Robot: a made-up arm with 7 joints.
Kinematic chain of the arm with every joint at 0, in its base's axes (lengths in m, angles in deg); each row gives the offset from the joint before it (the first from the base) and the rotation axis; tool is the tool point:
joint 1: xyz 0 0 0.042 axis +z
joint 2: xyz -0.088 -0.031 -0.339 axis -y
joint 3: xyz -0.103 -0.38 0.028 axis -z
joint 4: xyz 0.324 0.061 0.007 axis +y
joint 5: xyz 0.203 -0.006 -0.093 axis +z
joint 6: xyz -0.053 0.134 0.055 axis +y
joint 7: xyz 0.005 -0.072 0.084 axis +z
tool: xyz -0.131 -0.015 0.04
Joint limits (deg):
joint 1: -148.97..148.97
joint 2: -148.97..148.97
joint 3: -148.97..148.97
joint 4: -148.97..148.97
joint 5: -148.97..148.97
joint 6: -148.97..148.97
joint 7: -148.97..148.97
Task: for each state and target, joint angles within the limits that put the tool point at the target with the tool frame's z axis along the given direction. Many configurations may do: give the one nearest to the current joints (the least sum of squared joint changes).
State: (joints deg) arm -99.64 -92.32 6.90 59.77 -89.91 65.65 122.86
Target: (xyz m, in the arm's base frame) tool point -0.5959 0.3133 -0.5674 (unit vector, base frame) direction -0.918 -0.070 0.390
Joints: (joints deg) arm -101.41 -80.65 27.83 31.40 -94.14 71.23 135.66
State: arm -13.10 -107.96 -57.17 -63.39 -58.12 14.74 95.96
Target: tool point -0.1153 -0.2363 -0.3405 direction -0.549 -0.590 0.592
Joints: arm -43.89 -86.19 -41.43 -98.52 -47.39 16.89 83.75
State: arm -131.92 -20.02 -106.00 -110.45 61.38 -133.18 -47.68
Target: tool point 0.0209 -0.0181 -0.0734 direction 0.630 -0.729 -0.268
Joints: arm -93.44 -49.56 -78.66 -132.16 62.10 -145.03 -36.81
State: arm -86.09 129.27 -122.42 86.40 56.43 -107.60 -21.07
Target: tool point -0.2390 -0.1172 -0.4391 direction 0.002 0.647 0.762
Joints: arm -75.41 110.51 -125.86 68.07 62.18 -105.30 -22.35
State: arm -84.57 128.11 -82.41 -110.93 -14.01 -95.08 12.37
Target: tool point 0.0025 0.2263 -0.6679 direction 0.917 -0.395 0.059
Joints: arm -87.77 105.70 -104.61 -116.81 12.20 -126.68 -8.22
